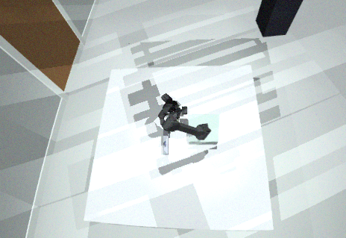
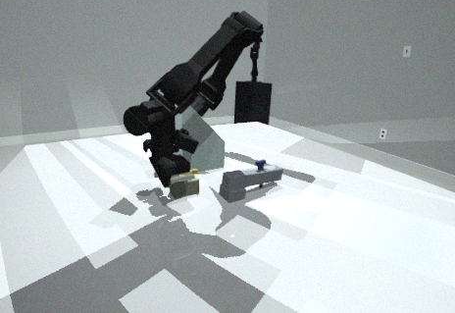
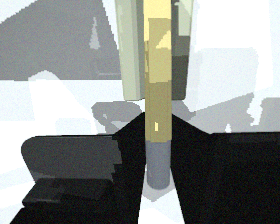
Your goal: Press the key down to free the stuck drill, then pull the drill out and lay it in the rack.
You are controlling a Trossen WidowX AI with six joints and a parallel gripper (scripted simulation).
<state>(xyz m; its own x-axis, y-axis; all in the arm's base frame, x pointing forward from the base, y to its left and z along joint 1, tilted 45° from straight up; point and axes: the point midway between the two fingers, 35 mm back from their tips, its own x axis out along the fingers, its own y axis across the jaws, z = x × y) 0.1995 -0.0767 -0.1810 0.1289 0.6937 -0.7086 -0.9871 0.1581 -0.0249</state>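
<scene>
My gripper tip is now 4 cm to the right of the drill and 3 cm below it. Round my gripper tip: small blue key (23 cm to the left, 10 cm ahead, 2 cm above); rack (5 cm to the left, 1 cm below); grey housing (21 cm to the left, 10 cm ahead).
</scene>
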